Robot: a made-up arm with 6 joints.
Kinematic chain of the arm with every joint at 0, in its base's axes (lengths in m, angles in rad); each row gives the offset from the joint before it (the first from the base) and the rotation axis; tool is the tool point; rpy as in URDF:
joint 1: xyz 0 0 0.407 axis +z
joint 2: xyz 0 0 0 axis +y
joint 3: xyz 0.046 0 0.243 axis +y
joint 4: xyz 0.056 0 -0.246 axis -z
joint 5: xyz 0 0 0 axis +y
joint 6: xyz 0.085 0 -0.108 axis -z
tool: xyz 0 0 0 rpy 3.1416 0 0
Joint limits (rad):
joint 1: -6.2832..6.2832
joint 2: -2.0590..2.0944
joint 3: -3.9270..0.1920
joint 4: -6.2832..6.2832
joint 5: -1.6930..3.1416
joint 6: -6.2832..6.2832
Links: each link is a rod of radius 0.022 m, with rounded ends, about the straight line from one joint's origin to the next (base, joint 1, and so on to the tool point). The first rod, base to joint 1, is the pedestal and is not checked.
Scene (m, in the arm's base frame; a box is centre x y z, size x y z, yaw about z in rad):
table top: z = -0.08
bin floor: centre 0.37 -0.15 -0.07 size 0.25 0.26 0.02 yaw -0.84
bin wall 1: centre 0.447 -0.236 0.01 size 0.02 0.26 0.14 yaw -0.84
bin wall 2: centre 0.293 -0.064 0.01 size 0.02 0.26 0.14 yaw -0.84
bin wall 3: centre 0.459 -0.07 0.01 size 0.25 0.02 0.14 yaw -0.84
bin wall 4: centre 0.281 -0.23 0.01 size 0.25 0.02 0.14 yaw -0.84
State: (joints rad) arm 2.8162 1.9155 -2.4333 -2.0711 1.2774 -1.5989
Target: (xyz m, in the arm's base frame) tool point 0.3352 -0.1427 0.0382
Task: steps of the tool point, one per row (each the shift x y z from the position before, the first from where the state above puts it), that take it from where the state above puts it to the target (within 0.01 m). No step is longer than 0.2 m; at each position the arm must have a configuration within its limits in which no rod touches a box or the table.
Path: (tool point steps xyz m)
1: -0.0578 -0.1308 0.0174
2: -0.0141 -0.1446 0.0193
3: 0.0323 -0.1433 0.0208
4: 0.0759 -0.1268 0.0221
5: 0.1113 -0.0967 0.0232
6: 0.1641 -0.0411 -0.0080
7: 0.1616 0.0189 -0.0003
8: 0.1378 0.0710 0.0078
9: 0.0982 0.1080 0.0156
10: 0.0512 0.1262 0.0226
11: 0.0047 -0.0018 -0.0597
12: -0.0047 0.0018 -0.0590

